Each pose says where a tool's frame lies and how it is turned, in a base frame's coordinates. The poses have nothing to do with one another.
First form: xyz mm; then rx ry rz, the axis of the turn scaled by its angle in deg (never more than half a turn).
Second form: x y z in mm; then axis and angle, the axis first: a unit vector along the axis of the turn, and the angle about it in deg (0 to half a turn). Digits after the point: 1 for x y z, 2 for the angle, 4 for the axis.
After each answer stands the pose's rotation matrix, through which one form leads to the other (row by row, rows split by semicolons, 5 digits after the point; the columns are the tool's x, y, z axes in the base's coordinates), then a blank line. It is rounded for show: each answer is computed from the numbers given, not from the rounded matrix.
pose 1, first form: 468.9 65.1 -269.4 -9.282 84.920 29.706
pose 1, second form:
468.9 65.1 -269.4 -0.1026 0.9389 0.3284 90.44
0.00288 -0.42554 0.90493; 0.23133 0.88067 0.41340; -0.97287 0.20815 0.10097

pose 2, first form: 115.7 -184.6 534.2 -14.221 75.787 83.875
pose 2, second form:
115.7 -184.6 534.2 -0.1248 0.6652 0.7362 113.93
-0.38378 -0.78958 0.47882; 0.55616 0.21629 0.80243; -0.73715 0.57426 0.35613

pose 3, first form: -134.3 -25.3 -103.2 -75.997 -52.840 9.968
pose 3, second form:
-134.3 -25.3 -103.2 -0.8163 -0.5676 0.1071 93.10
0.64836 0.38145 -0.65888; 0.59528 0.28553 0.75108; 0.47463 -0.87919 -0.04194

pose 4, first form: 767.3 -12.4 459.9 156.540 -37.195 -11.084
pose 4, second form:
767.3 -12.4 459.9 0.9706 -0.2306 -0.0687 161.28
0.88724 -0.41379 -0.20390; -0.45791 -0.84353 -0.28066; -0.05586 0.34238 -0.93790

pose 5, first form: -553.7 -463.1 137.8 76.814 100.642 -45.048
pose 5, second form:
-553.7 -463.1 137.8 0.5716 0.7489 -0.3352 134.38
-0.14417 0.96710 0.20961; 0.48794 0.25376 -0.83518; -0.86089 -0.01813 -0.50846

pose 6, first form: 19.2 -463.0 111.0 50.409 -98.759 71.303
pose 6, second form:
19.2 -463.0 111.0 0.3824 -0.7492 0.5409 131.83
-0.42316 -0.88055 -0.21348; -0.07447 0.26862 -0.96036; 0.90299 -0.39049 -0.17924

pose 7, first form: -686.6 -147.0 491.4 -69.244 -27.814 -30.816
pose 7, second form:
-686.6 -147.0 491.4 -0.8577 -0.3445 -0.3817 80.73
0.77819 0.62462 -0.06536; -0.12881 0.26060 0.95682; 0.61468 -0.73616 0.28325

